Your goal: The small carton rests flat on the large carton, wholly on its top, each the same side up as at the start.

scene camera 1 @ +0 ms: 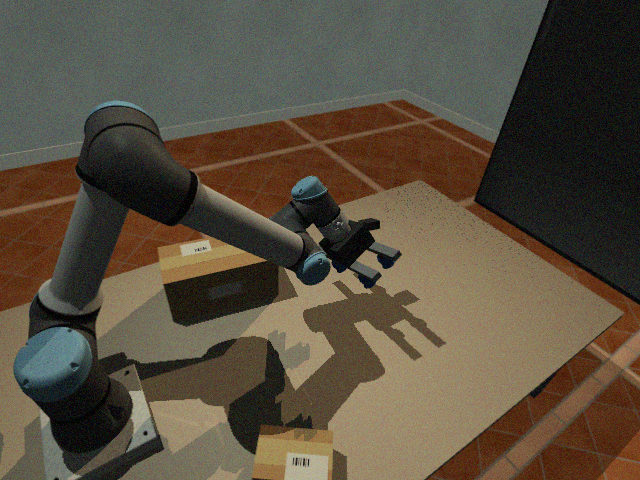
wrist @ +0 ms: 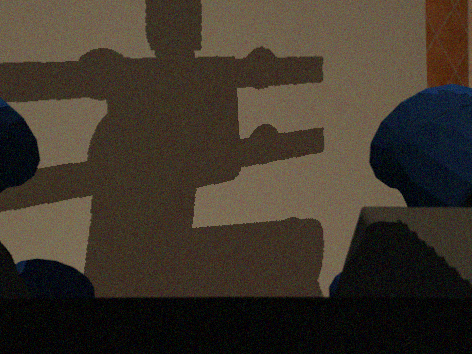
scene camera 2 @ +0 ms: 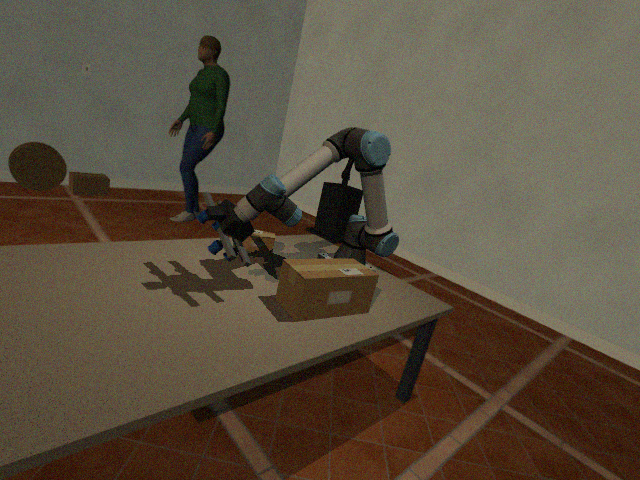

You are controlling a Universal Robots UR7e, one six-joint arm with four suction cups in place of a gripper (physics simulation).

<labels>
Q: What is my suction head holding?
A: Nothing.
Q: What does the large carton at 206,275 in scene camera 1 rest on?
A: The table.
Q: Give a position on a large carton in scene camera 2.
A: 308,289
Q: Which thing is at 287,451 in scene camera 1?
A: A small carton.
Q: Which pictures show the large carton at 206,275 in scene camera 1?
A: Scene camera 1 and scene camera 2 only.
</labels>
